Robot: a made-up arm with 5 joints.
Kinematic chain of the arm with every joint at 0, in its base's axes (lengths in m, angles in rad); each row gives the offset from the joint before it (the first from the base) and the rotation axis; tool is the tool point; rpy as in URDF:
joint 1: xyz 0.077 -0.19 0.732 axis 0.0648 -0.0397 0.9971
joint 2: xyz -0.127 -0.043 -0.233 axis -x
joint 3: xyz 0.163 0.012 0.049 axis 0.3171 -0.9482 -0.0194
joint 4: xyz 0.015 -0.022 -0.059 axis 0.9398 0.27 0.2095
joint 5: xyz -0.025 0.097 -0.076 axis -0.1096 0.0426 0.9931
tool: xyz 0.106 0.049 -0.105 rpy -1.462 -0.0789 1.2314
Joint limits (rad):
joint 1: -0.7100..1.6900
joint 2: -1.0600..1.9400
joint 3: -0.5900..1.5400
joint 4: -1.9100..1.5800
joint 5: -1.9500..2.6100
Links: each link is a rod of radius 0.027 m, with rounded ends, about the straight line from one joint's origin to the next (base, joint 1, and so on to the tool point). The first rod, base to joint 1, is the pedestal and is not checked.
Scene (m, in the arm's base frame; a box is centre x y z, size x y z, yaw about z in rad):
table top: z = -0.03
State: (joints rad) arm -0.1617 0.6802 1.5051 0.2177 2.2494
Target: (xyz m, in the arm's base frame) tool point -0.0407 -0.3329 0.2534
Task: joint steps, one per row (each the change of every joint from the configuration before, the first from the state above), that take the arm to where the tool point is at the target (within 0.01 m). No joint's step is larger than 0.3 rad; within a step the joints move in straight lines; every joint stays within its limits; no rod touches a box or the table.
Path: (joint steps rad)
1: -0.1097 0.0234 -0.2962 -0.1111 -0.1022
2: -0.1096 0.0235 -0.2962 -0.1110 -0.1021
3: -0.1097 0.0234 -0.2962 -0.1111 -0.1022
4: -0.1096 0.0234 -0.2962 -0.1110 -0.1022
5: -0.1097 0.0234 -0.2962 -0.1111 -0.1021

